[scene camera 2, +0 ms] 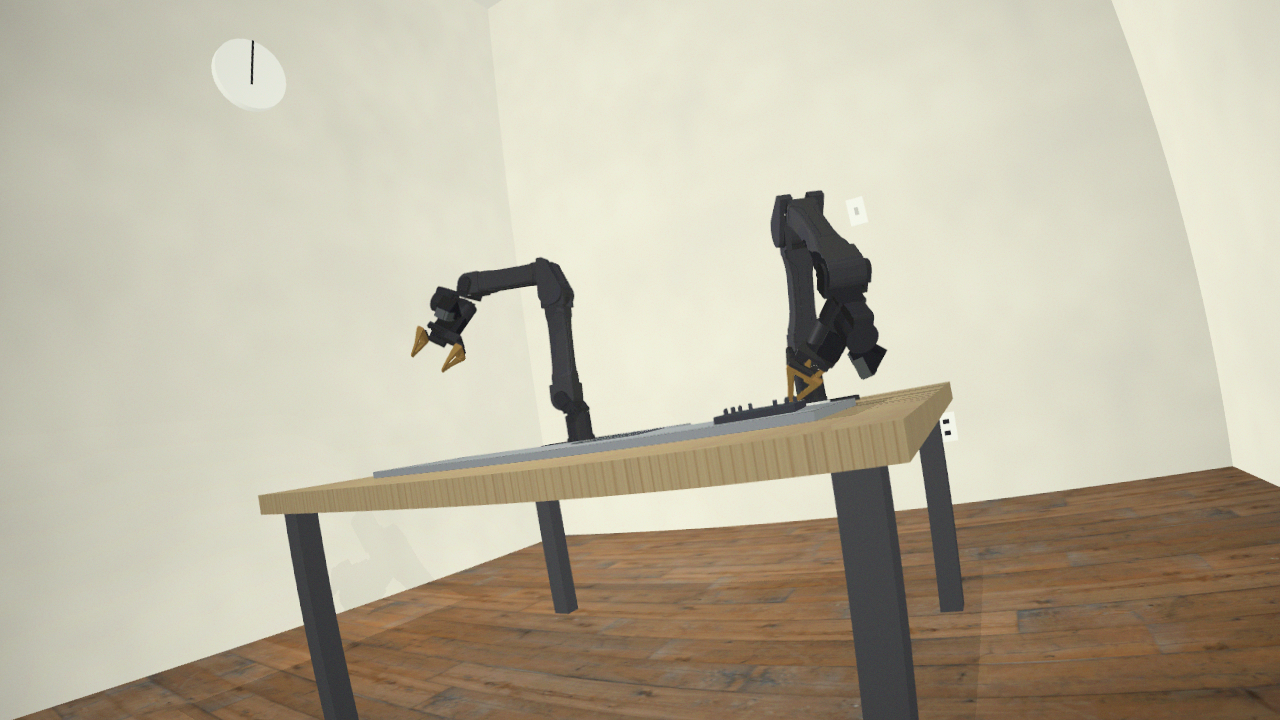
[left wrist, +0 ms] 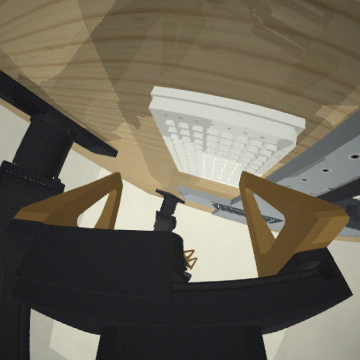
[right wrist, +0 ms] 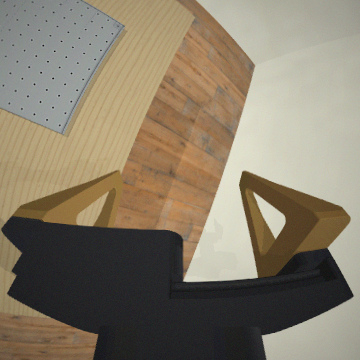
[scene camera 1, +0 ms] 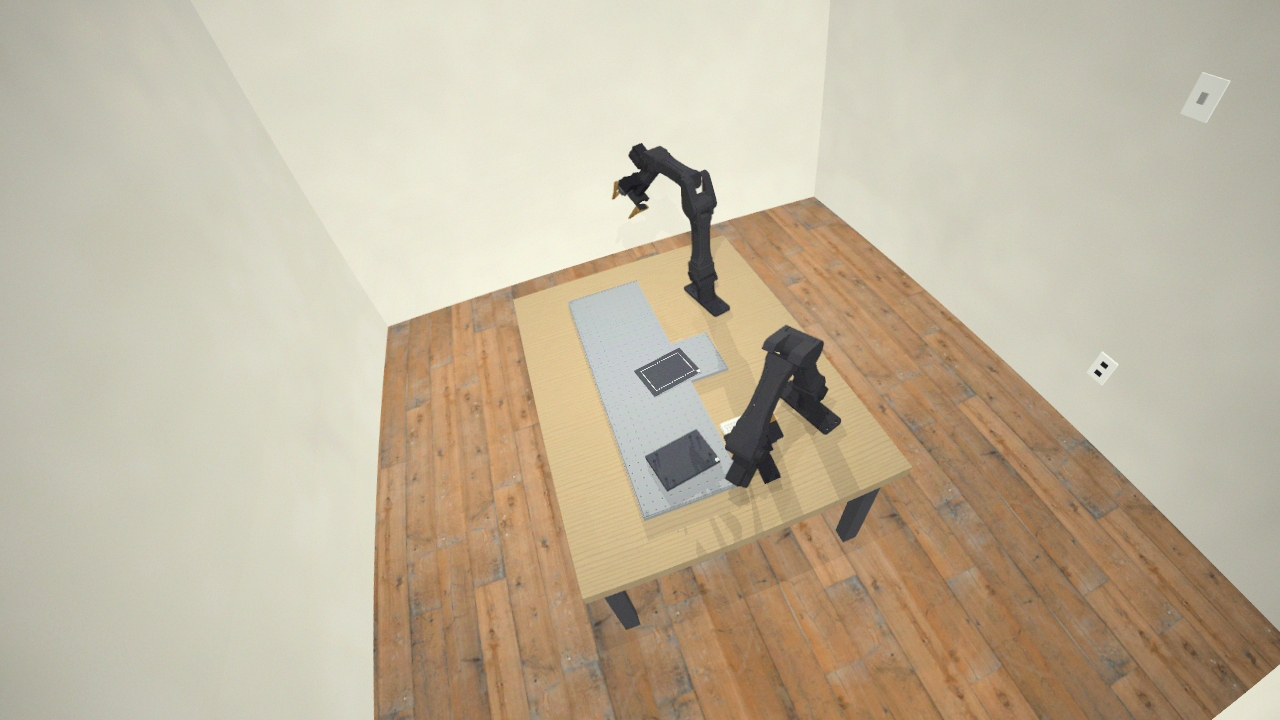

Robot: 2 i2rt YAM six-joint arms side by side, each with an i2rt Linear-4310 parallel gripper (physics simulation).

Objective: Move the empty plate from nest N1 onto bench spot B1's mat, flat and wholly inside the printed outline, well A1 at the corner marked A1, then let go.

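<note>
The white plate, with rows of wells, lies on the wood beside the grey breadboard, off the nest and the mat. In scene camera 1 the left arm partly hides it. The dark nest, with a small white label, stands empty on the breadboard's near end. The dark mat with a white printed outline lies bare at mid-board. My left gripper is open and low near the plate, with no plate between its fingers. My right gripper is open and empty, high beyond the board's far end. Corner A1 is not readable.
The grey breadboard runs along the wooden table, with a side piece beside the mat. The left arm reaches low over the near part of the table. The right arm stands at the far end.
</note>
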